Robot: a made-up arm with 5 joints. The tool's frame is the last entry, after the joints.
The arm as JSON. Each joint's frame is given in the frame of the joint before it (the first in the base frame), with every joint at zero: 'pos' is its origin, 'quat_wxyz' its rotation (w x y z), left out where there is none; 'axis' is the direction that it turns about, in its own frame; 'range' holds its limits. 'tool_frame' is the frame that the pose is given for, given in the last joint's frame.
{
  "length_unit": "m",
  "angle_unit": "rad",
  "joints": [
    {
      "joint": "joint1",
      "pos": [
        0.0,
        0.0,
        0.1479
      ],
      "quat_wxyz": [
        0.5,
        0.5,
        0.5,
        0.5
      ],
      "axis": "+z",
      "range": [
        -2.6,
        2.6
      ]
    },
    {
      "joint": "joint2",
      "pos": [
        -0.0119,
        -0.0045,
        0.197
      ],
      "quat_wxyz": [
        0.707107,
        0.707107,
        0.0,
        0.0
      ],
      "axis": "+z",
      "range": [
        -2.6,
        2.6
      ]
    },
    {
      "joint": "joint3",
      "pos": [
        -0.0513,
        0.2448,
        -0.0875
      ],
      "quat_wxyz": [
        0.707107,
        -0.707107,
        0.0,
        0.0
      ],
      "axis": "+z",
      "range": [
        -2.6,
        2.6
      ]
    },
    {
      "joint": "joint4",
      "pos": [
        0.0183,
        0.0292,
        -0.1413
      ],
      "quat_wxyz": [
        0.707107,
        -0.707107,
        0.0,
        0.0
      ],
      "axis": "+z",
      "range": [
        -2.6,
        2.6
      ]
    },
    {
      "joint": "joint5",
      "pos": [
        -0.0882,
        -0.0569,
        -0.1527
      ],
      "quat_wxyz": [
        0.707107,
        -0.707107,
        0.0,
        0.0
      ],
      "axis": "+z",
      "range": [
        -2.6,
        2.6
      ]
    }
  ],
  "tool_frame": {
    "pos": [
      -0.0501,
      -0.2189,
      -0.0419
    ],
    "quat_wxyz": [
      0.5,
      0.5,
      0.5,
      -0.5
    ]
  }
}
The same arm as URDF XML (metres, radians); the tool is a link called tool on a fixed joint. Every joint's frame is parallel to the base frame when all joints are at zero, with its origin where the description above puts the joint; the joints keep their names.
<robot name="arm">
<link name="base_link"/>
<link name="link1"/>
<link name="link2"/>
<link name="link3"/>
<link name="link4"/>
<link name="link5"/>
<link name="tool"/>
<joint name="joint1" type="revolute"><parent link="base_link"/><child link="link1"/><origin xyz="0 0 0.1479" rpy="0 0 0"/><axis xyz="1 0 0"/><limit lower="-2.6" upper="2.6"/></joint>
<joint name="joint2" type="revolute"><parent link="link1"/><child link="link2"/><origin xyz="0.197 -0.0119 -0.0045" rpy="0 0 0"/><axis xyz="0 0 -1"/><limit lower="-2.6" upper="2.6"/></joint>
<joint name="joint3" type="revolute"><parent link="link2"/><child link="link3"/><origin xyz="0.2448 -0.0513 0.0875" rpy="0 0 0"/><axis xyz="1 0 0"/><limit lower="-2.6" upper="2.6"/></joint>
<joint name="joint4" type="revolute"><parent link="link3"/><child link="link4"/><origin xyz="-0.1413 0.0183 0.0292" rpy="0 0 0"/><axis xyz="0 0 1"/><limit lower="-2.6" upper="2.6"/></joint>
<joint name="joint5" type="revolute"><parent link="link4"/><child link="link5"/><origin xyz="0.0569 -0.0882 -0.1527" rpy="0 0 0"/><axis xyz="-1 0 0"/><limit lower="-2.6" upper="2.6"/></joint>
<joint name="tool_fixed" type="fixed"><parent link="link5"/><child link="tool"/><origin xyz="0.0419 -0.0501 0.2189" rpy="0 0 0"/></joint>
</robot>

